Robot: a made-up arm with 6 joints.
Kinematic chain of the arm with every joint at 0, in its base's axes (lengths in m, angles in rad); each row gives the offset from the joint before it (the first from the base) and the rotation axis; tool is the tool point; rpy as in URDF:
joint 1: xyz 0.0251 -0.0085 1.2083 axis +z
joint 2: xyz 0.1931 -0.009 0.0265 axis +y
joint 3: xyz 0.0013 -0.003 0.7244 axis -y
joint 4: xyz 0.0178 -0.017 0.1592 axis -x
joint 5: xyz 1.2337 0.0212 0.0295 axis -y
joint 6: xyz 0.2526 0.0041 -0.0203 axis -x
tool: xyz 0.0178 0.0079 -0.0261 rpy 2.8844 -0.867 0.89
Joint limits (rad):
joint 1: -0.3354..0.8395
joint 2: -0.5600..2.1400
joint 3: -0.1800..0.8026
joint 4: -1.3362..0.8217
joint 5: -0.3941..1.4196
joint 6: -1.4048..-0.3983
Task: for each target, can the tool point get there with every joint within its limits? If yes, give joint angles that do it. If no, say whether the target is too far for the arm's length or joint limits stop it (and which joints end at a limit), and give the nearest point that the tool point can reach.
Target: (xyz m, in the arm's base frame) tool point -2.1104 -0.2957 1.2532
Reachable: no: joint limits stop it (at a limit: joint 2, joint 3, joint 5, joint 6) | nearest point -0.1605 -0.0335 -0.2734 | short by 2.490 m
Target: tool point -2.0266 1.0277 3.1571
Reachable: no: too far | nearest point -0.3140 0.1272 3.2238 | short by 1.936 m
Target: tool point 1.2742 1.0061 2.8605
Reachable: yes | joints 0.7131 0.2619 0.7281 -0.6233 0.3926 -0.9911
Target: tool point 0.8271 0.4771 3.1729
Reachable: yes | joints 0.5021 -0.1208 0.5792 0.0687 0.9942 -1.1114
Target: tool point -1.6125 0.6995 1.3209
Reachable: no: joint limits stop it (at a limit: joint 1, joint 2, joint 3, joint 5, joint 6) | nearest point -0.1521 0.0310 -0.2710 | short by 2.261 m
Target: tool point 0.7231 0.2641 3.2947
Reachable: yes | joints 0.3827 -0.2421 0.6687 -0.2851 0.3441 -0.6646
